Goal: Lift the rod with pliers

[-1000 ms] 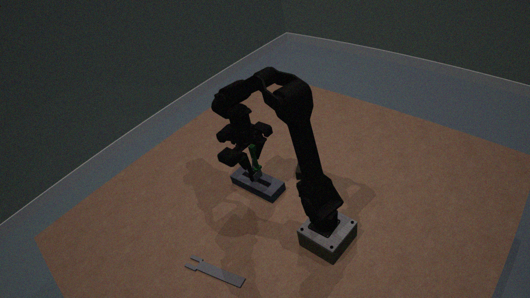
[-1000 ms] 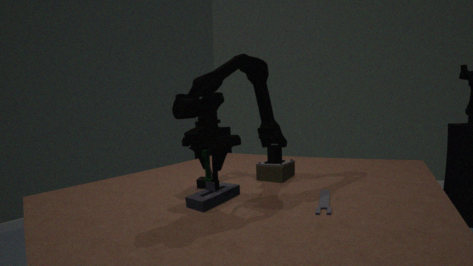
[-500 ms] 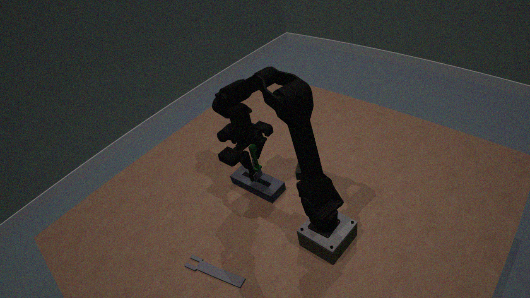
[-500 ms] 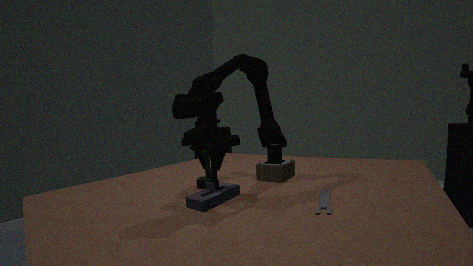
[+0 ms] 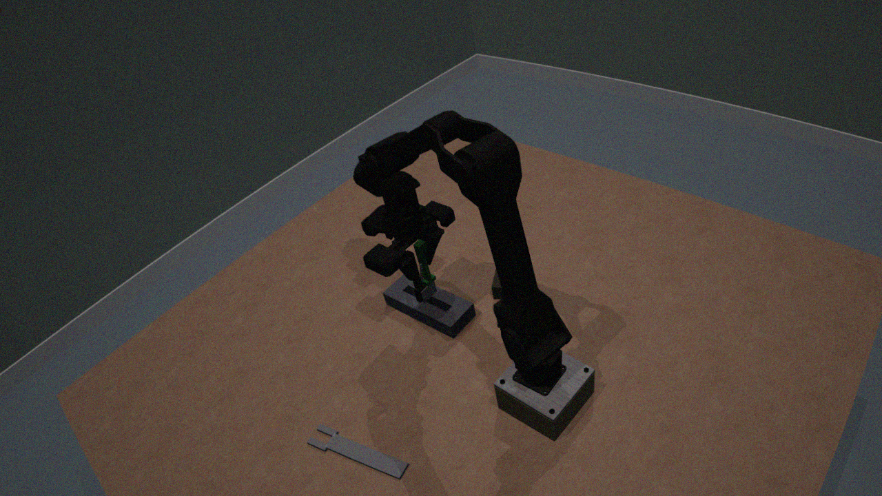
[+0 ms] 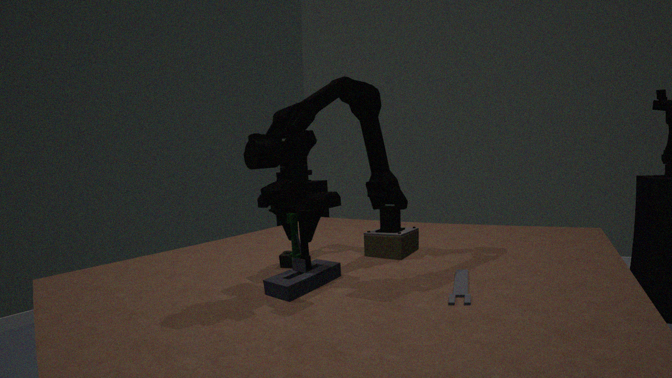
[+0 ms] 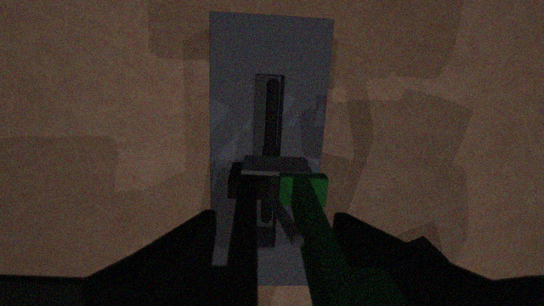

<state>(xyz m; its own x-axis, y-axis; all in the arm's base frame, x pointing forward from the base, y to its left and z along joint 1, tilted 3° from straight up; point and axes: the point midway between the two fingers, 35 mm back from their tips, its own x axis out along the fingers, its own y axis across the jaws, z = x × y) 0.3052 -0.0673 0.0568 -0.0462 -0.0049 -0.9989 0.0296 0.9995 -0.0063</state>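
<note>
The grey channel block is 8 cm below my gripper tip. Round my gripper tip: flat grey forked plate 33 cm to the left, 10 cm below, 8 cm behind; dark holster 12 cm to the right, 11 cm behind, 9 cm below; dark rod 9 cm below.
</note>
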